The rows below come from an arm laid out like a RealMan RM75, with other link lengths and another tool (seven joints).
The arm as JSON. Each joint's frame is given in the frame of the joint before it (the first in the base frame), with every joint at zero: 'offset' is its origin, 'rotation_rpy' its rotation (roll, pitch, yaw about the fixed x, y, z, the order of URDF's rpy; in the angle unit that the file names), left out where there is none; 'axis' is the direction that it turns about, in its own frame. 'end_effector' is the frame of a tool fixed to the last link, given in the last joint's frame.
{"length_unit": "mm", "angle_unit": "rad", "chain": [
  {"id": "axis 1", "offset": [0.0, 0.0, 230.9], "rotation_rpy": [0.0, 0.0, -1.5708], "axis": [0.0, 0.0, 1.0]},
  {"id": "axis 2", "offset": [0.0, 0.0, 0.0], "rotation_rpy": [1.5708, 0.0, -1.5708], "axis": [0.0, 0.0, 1.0]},
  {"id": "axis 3", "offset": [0.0, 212.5, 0.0], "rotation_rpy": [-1.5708, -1.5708, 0.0], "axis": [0.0, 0.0, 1.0]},
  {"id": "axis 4", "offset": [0.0, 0.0, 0.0], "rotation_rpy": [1.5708, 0.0, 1.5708], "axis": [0.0, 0.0, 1.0]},
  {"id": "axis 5", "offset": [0.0, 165.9, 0.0], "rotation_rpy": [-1.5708, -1.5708, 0.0], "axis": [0.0, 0.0, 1.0]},
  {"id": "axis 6", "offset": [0.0, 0.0, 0.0], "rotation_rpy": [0.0, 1.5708, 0.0], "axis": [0.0, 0.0, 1.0]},
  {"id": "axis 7", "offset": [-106.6, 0.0, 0.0], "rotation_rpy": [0.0, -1.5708, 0.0], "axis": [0.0, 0.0, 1.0]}
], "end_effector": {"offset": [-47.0, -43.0, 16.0], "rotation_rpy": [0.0, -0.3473, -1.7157]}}
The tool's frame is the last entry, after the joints.
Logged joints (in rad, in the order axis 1, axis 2, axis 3, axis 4, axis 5, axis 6, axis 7), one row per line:
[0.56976 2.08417 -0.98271 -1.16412 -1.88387 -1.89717 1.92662]
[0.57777 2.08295 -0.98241 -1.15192 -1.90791 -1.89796 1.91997]
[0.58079 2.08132 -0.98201 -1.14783 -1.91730 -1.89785 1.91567]
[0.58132 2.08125 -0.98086 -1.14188 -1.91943 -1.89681 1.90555]
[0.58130 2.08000 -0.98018 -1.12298 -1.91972 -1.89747 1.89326]
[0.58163 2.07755 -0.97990 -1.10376 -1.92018 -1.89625 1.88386]
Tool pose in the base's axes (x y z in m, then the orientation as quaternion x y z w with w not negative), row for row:
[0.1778 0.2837 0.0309 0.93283 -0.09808 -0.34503 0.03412]
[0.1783 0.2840 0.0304 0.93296 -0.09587 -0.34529 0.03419]
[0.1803 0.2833 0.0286 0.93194 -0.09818 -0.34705 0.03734]
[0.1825 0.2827 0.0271 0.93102 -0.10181 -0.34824 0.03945]
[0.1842 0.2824 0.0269 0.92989 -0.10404 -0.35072 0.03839]
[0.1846 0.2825 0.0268 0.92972 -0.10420 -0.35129 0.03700]
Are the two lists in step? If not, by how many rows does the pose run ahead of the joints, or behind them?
The pose runs 2 rows ahead of the joints: the pose in row i belongs to the joints in row i + 2.
